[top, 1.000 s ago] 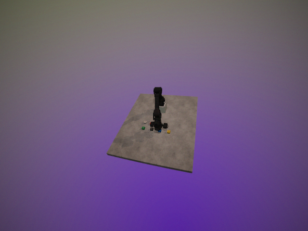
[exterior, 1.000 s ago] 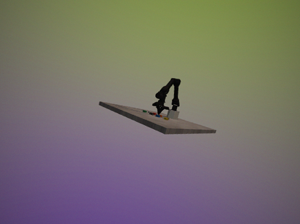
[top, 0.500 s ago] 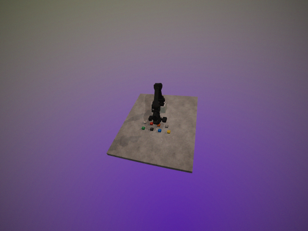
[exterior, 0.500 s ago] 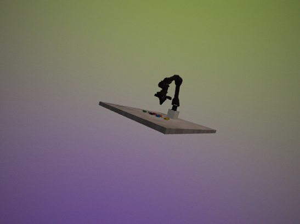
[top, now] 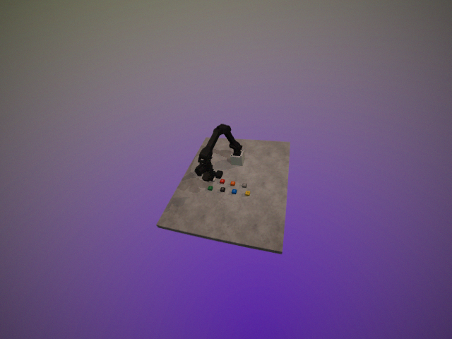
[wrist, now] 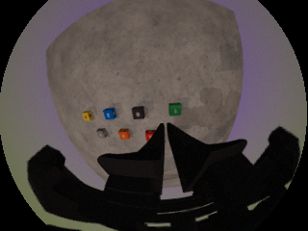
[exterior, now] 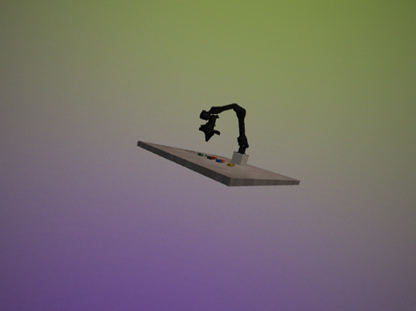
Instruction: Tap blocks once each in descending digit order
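Right now my gripper tip is 2 cm past the green block, 4 cm to the left of it and 12 cm above it. From my gripper tip the other things lie so: white block 11 cm behind, 5 cm to the right, 12 cm below; red block 10 cm behind, 4 cm to the left, 12 cm below; black block 2 cm behind, 6 cm to the left, 12 cm below.
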